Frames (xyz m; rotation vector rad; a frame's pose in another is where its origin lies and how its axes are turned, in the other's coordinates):
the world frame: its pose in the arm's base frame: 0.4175 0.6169 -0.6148 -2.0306 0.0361 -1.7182
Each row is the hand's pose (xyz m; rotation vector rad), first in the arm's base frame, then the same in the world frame.
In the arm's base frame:
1: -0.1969 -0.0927 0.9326 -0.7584 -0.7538 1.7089
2: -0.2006 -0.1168 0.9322 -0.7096 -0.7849 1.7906
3: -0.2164 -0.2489 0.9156 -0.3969 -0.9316 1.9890
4: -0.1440 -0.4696 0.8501 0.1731 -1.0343 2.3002
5: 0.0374 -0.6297 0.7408 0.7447 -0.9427 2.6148
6: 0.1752 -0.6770 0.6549 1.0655 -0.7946 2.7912
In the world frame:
1: 1.5247 -0.1154 -0.9682 -1.5117 2.4176 -0.7934
2: 1.5312 -0.0950 -0.9797 -1.4504 2.3785 -0.7242
3: 1.5546 0.0238 -1.0374 -1.3707 2.1108 -0.4986
4: 1.5798 0.2638 -1.0374 -1.1305 1.6719 -0.2581
5: 1.5685 0.4968 -0.9106 -0.7725 1.2913 -0.1320
6: 1.5335 0.6090 -0.7890 -0.5325 1.0961 -0.0957

